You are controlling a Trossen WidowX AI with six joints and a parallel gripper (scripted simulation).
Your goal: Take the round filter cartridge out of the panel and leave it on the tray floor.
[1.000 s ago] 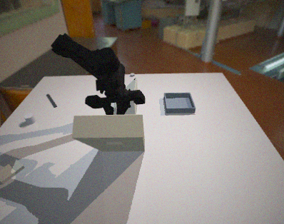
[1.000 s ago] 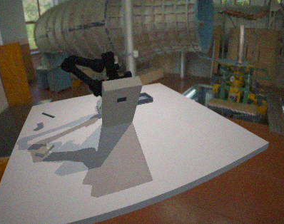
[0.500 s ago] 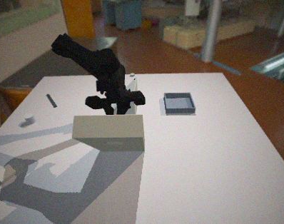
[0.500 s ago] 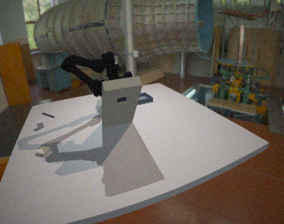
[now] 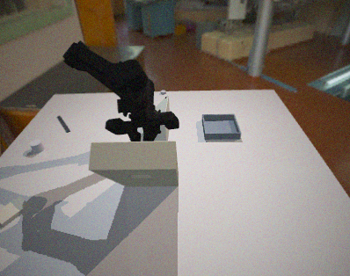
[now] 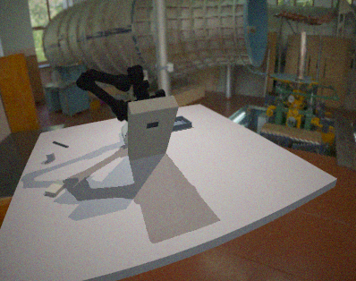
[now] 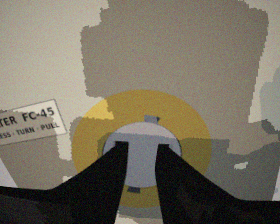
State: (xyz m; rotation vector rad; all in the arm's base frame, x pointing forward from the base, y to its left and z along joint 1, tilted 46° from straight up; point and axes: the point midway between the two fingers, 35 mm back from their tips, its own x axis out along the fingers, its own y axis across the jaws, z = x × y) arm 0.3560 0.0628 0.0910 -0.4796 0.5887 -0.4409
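The round filter cartridge lies 10 mm ahead of my gripper tip and 10 mm below it. Also, from my gripper tip: service panel 40 mm behind, 80 mm below; then pale flat block 30 mm behind, 440 mm to the right, 230 mm below; then tray 420 mm behind, 310 mm to the left, 220 mm below.
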